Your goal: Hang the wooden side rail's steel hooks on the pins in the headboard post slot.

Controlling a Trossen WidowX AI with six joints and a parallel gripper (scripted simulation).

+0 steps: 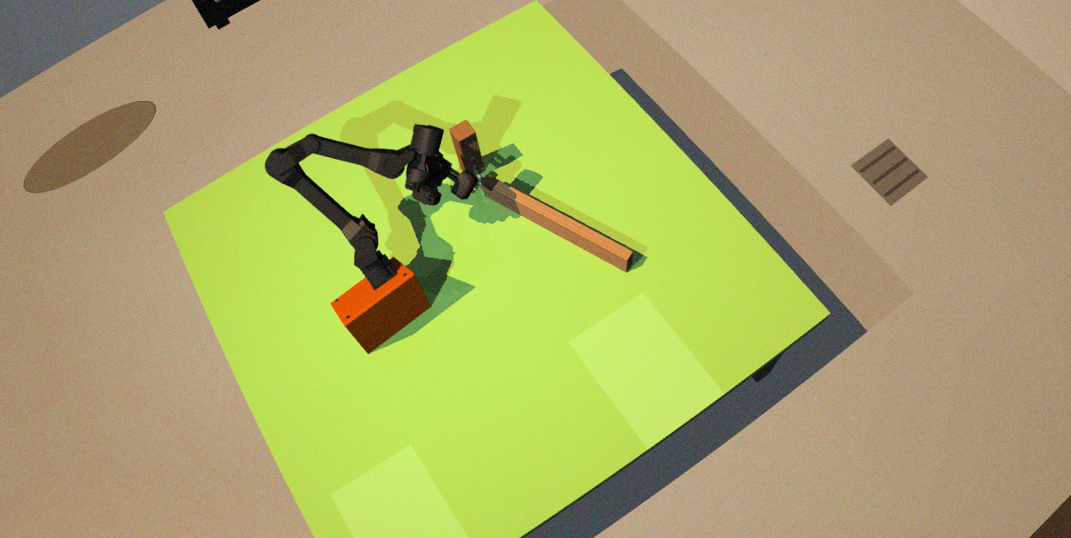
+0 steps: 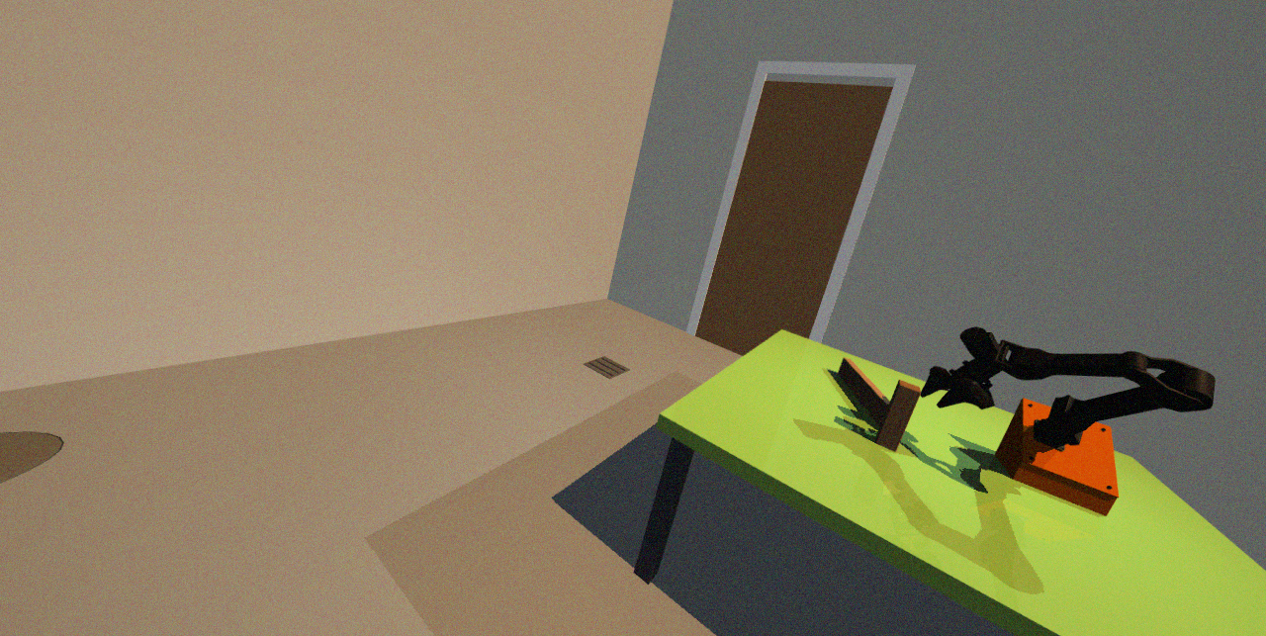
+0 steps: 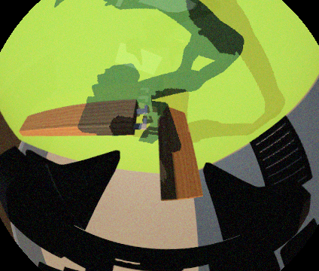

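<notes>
Right now the headboard post is 60 mm ahead of my gripper tip, 50 mm to the left of it and 50 mm below it.
</notes>
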